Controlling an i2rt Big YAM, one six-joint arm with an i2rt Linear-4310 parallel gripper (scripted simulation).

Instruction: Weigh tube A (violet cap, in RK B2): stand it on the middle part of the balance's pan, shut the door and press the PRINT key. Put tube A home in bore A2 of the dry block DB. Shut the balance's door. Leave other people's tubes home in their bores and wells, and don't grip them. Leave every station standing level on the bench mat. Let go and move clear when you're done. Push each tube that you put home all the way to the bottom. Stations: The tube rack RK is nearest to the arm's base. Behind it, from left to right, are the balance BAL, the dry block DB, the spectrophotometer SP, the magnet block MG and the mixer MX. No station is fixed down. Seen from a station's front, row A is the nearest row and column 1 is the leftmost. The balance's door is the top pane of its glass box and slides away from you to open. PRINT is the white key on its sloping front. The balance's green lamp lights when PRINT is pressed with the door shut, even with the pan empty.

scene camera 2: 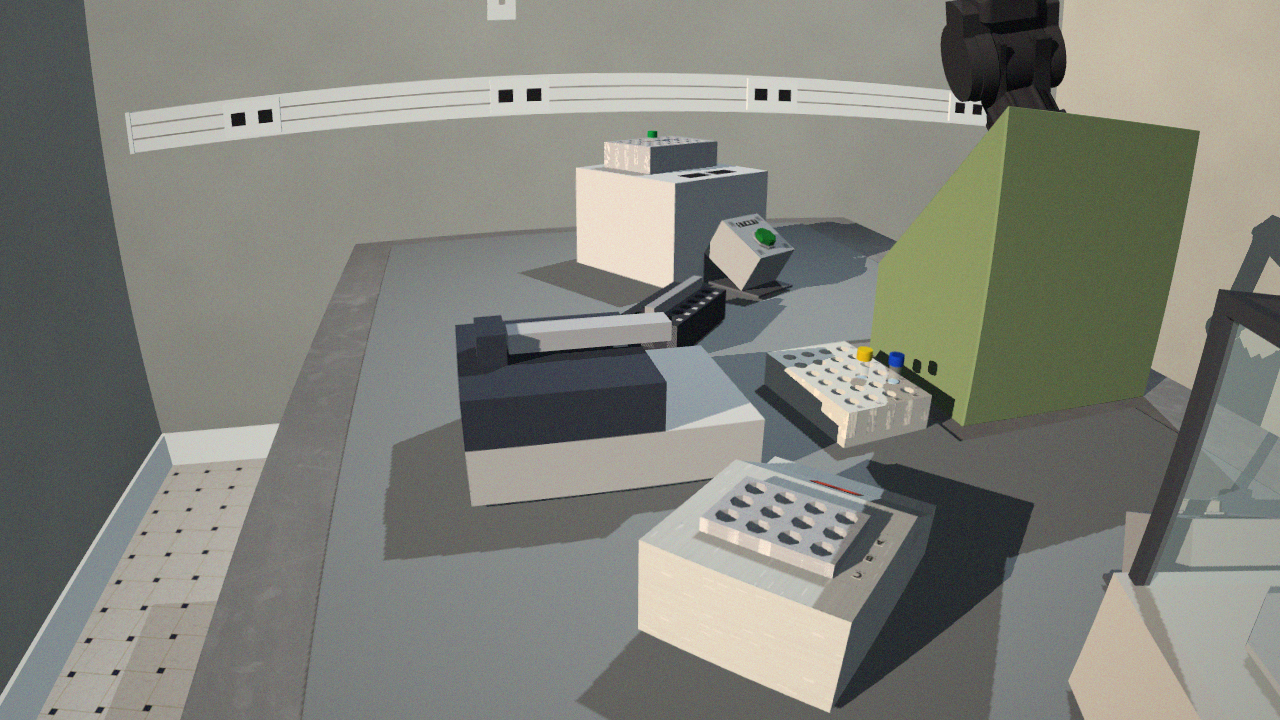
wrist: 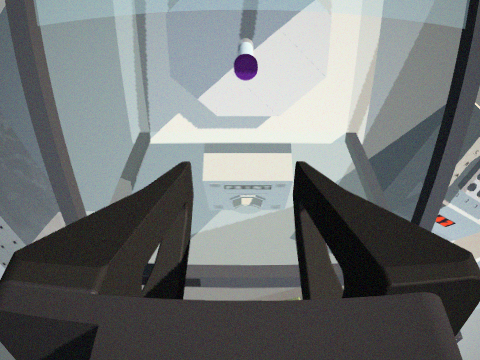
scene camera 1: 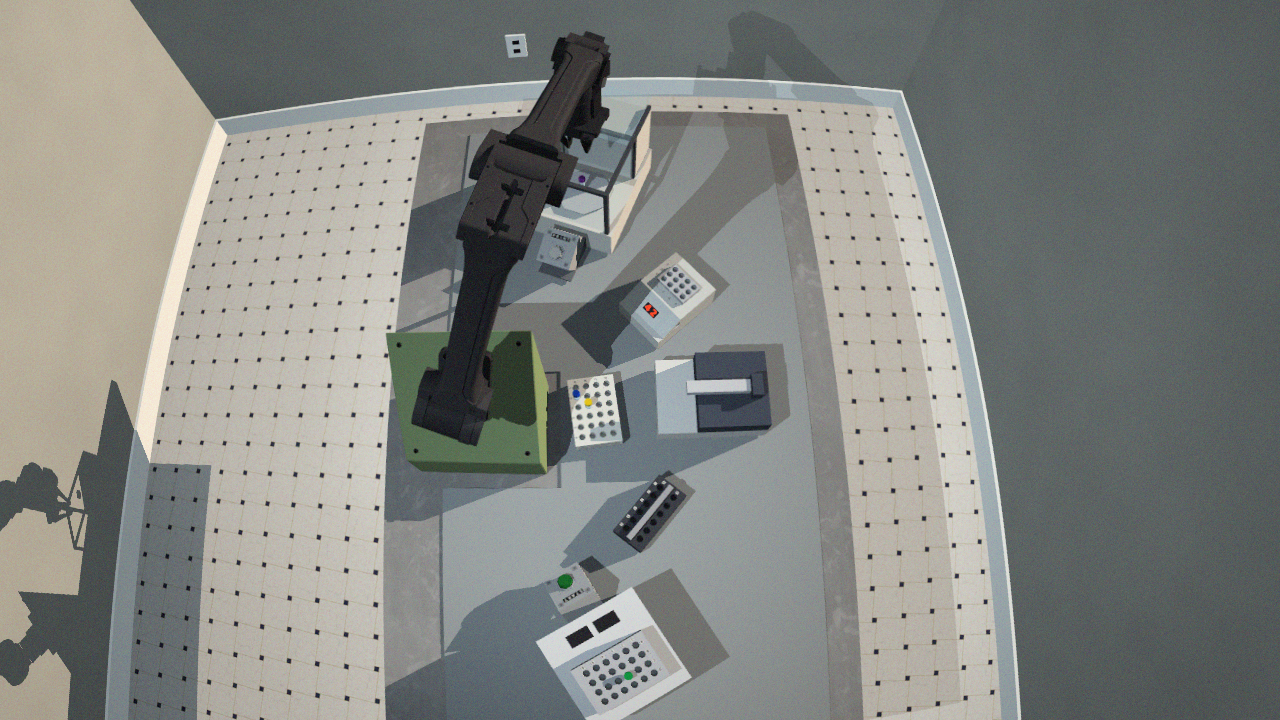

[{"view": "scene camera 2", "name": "dry block DB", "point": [799, 623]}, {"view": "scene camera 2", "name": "magnet block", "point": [689, 325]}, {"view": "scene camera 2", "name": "tube rack RK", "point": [800, 381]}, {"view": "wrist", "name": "my gripper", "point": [243, 177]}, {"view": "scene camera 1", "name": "my gripper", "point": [578, 148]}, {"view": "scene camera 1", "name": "dry block DB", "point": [652, 307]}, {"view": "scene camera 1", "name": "magnet block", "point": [664, 492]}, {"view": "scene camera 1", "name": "tube rack RK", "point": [604, 414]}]
